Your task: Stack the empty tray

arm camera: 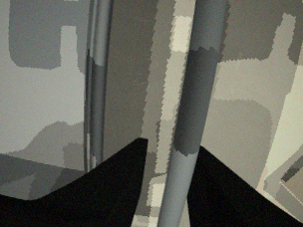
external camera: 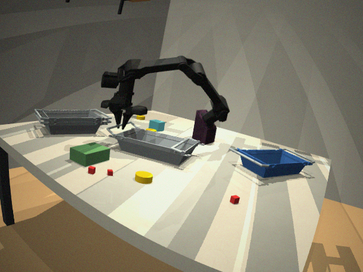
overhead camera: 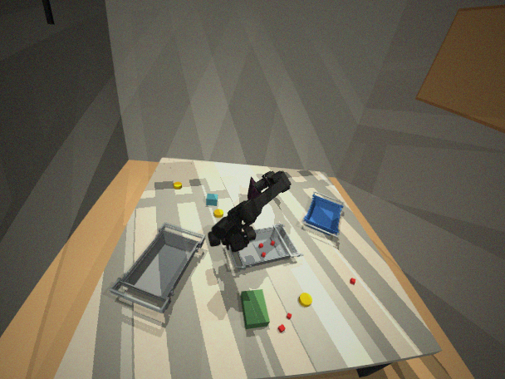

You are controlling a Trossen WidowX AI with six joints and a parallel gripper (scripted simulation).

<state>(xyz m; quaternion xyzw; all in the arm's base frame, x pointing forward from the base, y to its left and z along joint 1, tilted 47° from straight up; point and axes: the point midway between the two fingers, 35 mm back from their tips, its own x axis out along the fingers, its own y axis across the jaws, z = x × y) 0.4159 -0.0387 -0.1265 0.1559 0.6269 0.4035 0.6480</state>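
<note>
Now: gripper tip 52 cm to the right of the blue tray, 33 cm past it and 2 cm above it. The rest, counted from my gripper tip: cyan cube: 36 cm behind, 13 cm to the right, 4 cm below; then green block: 23 cm ahead, 11 cm to the left, 4 cm below.
</note>
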